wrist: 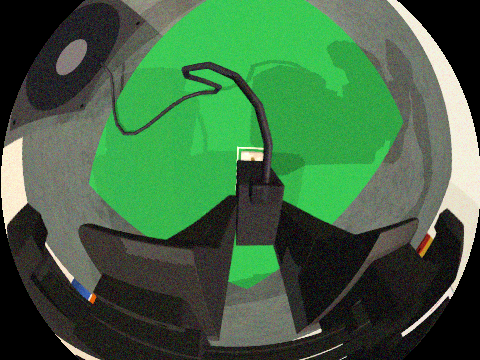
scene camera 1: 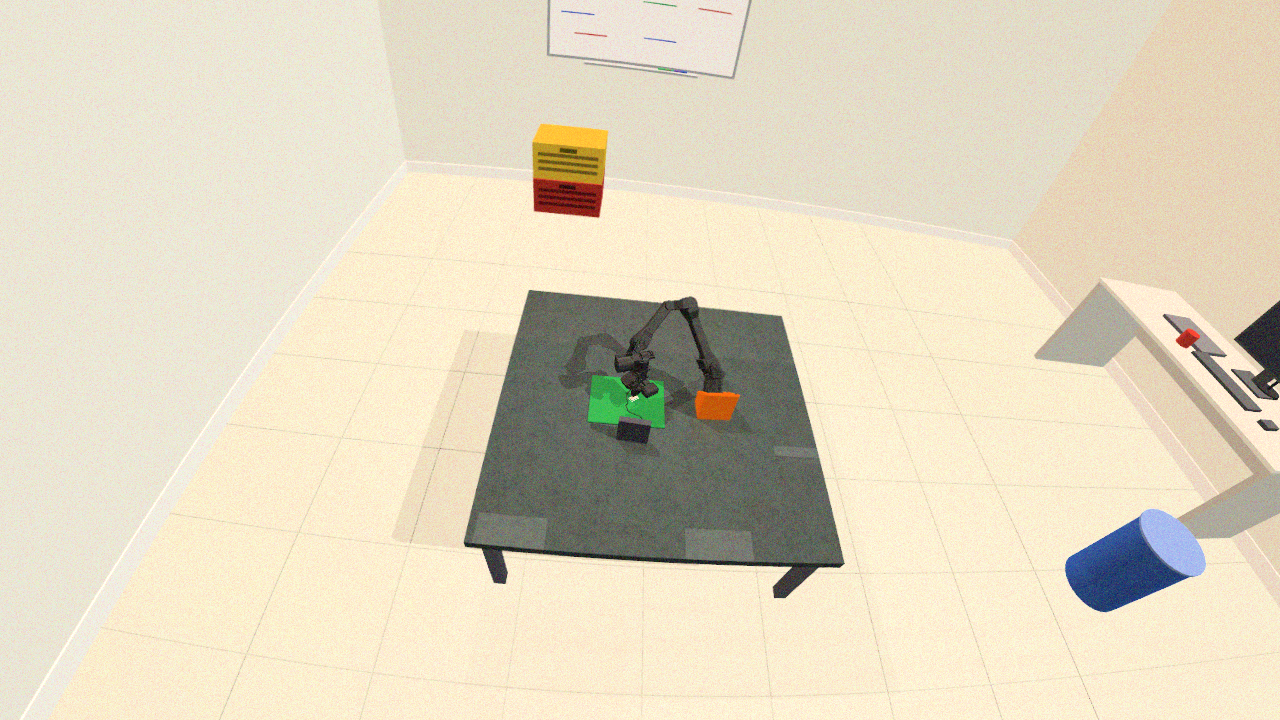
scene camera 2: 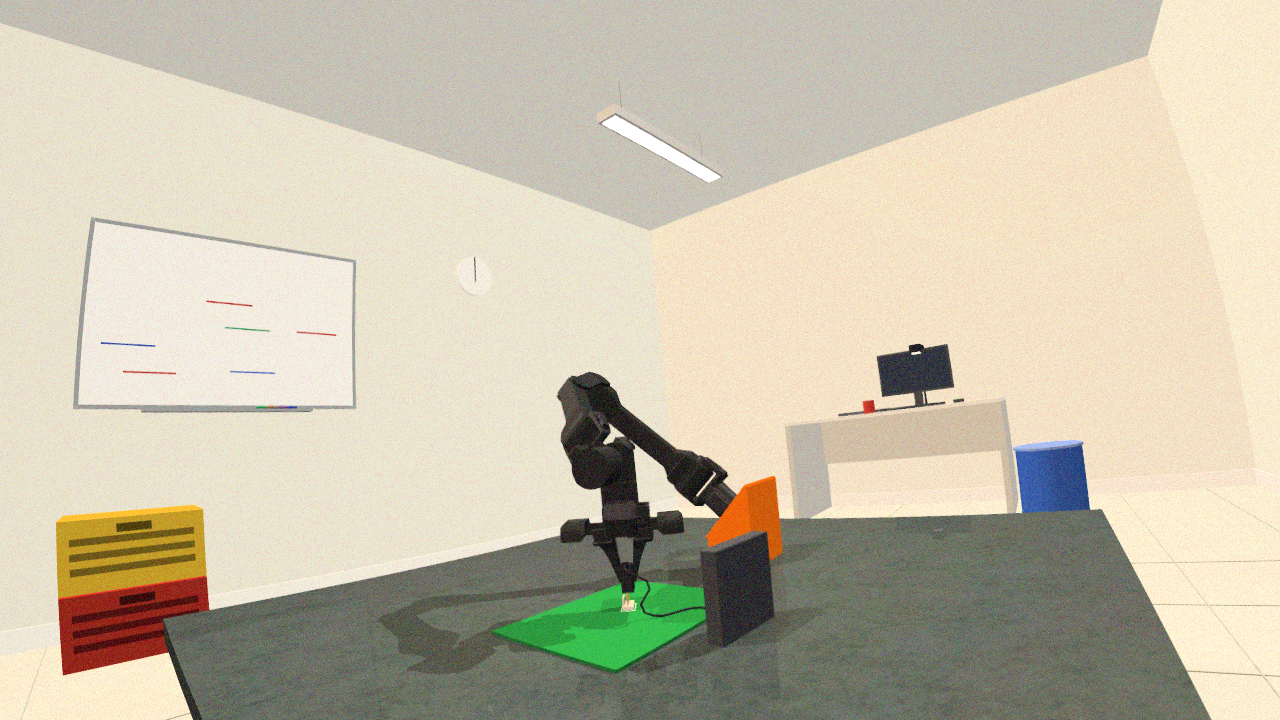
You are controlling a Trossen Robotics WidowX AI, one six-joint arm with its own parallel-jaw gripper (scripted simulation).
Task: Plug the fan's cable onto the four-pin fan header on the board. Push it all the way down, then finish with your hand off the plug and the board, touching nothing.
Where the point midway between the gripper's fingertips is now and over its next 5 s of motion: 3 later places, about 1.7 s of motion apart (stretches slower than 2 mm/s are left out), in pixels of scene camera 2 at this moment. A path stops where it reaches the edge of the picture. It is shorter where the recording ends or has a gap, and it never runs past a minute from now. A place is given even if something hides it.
The gripper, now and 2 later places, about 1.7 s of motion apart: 628, 581; 627, 585; 619, 552
